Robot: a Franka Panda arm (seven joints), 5 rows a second.
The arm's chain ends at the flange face. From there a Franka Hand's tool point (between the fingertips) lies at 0.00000 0.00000 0.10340 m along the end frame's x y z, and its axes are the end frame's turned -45 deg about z.
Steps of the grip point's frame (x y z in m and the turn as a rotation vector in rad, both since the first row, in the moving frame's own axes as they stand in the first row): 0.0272, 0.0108, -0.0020, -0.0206, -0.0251, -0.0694; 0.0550, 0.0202, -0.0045, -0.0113, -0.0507, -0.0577; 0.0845, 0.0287, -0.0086, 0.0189, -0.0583, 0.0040; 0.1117, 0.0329, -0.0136, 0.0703, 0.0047, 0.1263; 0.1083, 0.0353, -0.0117, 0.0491, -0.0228, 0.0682
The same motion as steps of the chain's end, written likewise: 0.0271, -0.0149, -0.0019, -0.0323, -0.0032, -0.0694; 0.0559, -0.0292, -0.0044, -0.0438, -0.0279, -0.0577; 0.0857, -0.0423, -0.0084, -0.0279, -0.0546, 0.0040; 0.1067, -0.0500, -0.0133, 0.0530, -0.0464, 0.1263; 0.1067, -0.0495, -0.0115, 0.0186, -0.0508, 0.0682
